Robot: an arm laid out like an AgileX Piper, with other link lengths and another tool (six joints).
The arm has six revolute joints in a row. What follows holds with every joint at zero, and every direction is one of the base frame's. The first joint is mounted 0.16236 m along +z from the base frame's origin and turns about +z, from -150 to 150 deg. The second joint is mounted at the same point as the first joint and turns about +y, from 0 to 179.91 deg. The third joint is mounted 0.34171 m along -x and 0.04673 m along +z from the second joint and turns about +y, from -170 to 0 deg. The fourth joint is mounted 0.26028 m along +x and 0.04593 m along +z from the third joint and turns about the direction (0.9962, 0, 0.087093), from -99.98 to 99.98 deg. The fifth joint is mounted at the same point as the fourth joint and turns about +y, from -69.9 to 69.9 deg. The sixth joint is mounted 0.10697 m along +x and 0.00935 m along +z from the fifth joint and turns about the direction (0.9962, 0, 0.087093), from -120 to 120 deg. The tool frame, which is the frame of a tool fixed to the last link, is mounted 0.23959 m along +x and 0.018 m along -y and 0.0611 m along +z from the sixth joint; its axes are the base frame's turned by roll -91.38, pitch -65.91 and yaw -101.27 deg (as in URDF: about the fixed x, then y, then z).
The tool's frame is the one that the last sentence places.
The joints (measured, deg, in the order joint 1, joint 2, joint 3, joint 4, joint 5, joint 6), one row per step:
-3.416, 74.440, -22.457, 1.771, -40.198, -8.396
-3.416, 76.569, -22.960, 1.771, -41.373, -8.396
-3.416, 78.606, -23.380, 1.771, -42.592, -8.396
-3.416, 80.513, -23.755, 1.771, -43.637, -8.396
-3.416, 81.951, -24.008, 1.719, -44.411, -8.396
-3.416, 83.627, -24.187, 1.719, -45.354, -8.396
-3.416, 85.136, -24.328, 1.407, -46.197, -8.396
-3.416, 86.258, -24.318, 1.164, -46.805, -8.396
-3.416, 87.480, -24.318, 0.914, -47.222, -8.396
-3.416, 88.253, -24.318, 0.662, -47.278, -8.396
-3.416, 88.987, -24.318, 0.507, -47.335, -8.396
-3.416, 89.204, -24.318, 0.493, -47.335, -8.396
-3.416, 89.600, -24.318, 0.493, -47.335, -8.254
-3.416, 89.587, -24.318, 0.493, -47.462, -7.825
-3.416, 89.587, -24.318, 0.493, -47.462, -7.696
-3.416, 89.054, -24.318, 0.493, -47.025, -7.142
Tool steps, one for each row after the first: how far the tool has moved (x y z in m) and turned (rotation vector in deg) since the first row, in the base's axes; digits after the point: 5 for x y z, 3 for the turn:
0.00759, -0.00060, -0.00678, 0.000, 0.452, -0.024
0.01453, -0.00117, -0.01357, -0.005, 0.852, -0.049
0.02084, -0.00168, -0.02095, -0.001, 1.340, -0.069
0.02541, -0.00179, -0.02703, -0.027, 1.754, -0.043
0.03017, -0.00219, -0.03510, -0.017, 2.308, -0.059
0.03442, -0.00099, -0.04266, -0.188, 2.844, 0.180
0.03704, 0.00000, -0.04951, -0.306, 3.376, 0.373
0.03971, 0.00107, -0.05845, -0.402, 4.188, 0.579
0.04125, 0.00223, -0.06541, -0.495, 4.911, 0.793
0.04260, 0.00293, -0.07202, -0.535, 5.592, 0.928
0.04295, 0.00298, -0.07409, -0.528, 5.808, 0.941
0.04355, 0.00284, -0.07789, -0.362, 6.193, 0.920
0.04357, 0.00252, -0.07708, 0.050, 6.023, 0.845
0.04356, 0.00242, -0.07711, 0.176, 6.014, 0.823
0.04240, 0.00210, -0.07483, 0.718, 5.878, 0.731

